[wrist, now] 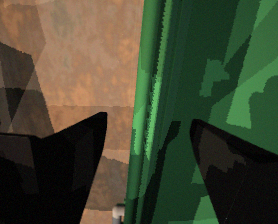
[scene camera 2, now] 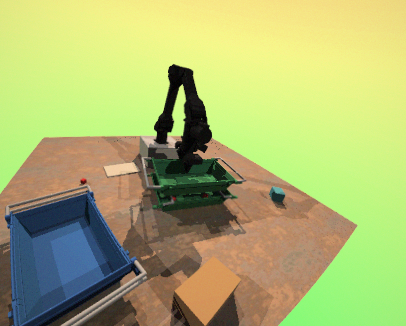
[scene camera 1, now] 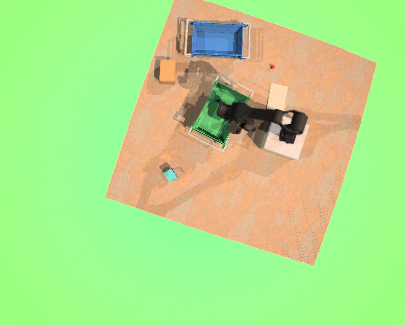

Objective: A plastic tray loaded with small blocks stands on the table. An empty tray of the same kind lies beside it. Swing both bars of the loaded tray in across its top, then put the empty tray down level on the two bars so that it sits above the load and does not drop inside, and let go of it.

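Observation:
My gripper [wrist: 149, 122] is here in the wrist view, and that same view shows me a green tray [wrist: 210, 67]. I find the tray again in scene camera 1 [scene camera 1: 208, 122] and in scene camera 2 [scene camera 2: 210, 176].

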